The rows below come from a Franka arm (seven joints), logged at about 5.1 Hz.
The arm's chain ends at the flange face. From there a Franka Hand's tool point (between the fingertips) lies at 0.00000 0.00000 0.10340 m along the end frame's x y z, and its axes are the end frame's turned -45 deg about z.
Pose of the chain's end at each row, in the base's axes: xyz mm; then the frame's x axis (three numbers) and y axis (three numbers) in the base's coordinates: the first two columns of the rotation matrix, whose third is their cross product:
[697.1 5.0 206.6 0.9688 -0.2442 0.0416 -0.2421 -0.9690 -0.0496]
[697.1 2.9 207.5 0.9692 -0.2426 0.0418 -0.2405 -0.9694 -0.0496]
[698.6 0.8 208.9 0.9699 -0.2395 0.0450 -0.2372 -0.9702 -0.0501]
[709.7 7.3 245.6 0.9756 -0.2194 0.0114 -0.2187 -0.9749 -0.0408]
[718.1 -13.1 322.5 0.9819 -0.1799 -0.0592 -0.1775 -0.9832 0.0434]
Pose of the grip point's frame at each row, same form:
[702.5 8.9 103.4 0.8562 0.5125 0.0645 0.5139 -0.8579 -0.0057]
[702.5 6.8 104.3 0.8554 0.5139 0.0646 0.5153 -0.8570 -0.0055]
[704.4 4.7 105.7 0.8535 0.5167 0.0672 0.5181 -0.8554 -0.0036]
[711.8 11.2 142.3 0.8445 0.5342 0.0369 0.5352 -0.8445 -0.0208]
[711.3 -16.4 219.4 0.8198 0.5680 -0.0725 0.5688 -0.8224 -0.0112]

